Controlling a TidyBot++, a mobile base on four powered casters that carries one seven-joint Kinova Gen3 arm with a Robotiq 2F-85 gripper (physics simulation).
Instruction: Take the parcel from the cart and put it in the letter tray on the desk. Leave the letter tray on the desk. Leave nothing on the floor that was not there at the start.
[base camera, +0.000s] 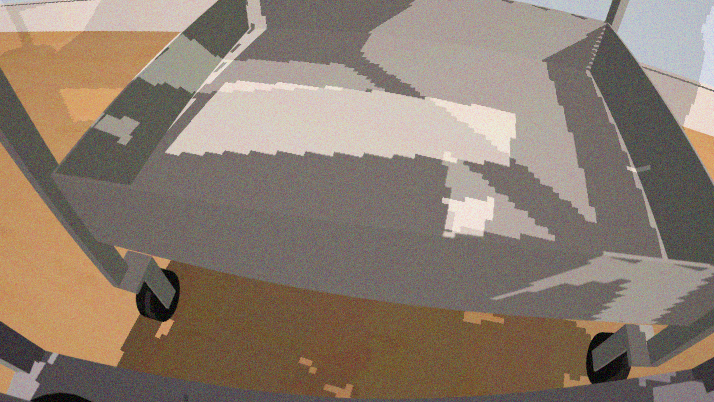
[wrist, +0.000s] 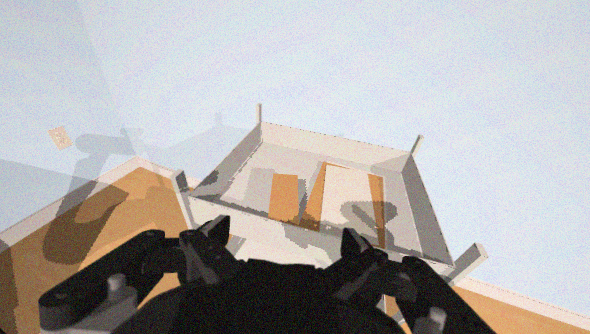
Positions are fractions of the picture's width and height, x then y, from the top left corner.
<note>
I see my gripper (wrist: 0.48, 0.70), a brown cardboard parcel (wrist: 0.48, 0.62), a flat brown rectangle (wrist: 0.53, 0.65) and a grey cart (base camera: 0.74, 0.41).
The grey cart shows as well in the wrist view (wrist: 0.41, 0.56). The base camera view misses the brown cardboard parcel: it is out of frame. The base camera view misses the flat brown rectangle: it is out of frame.
</note>
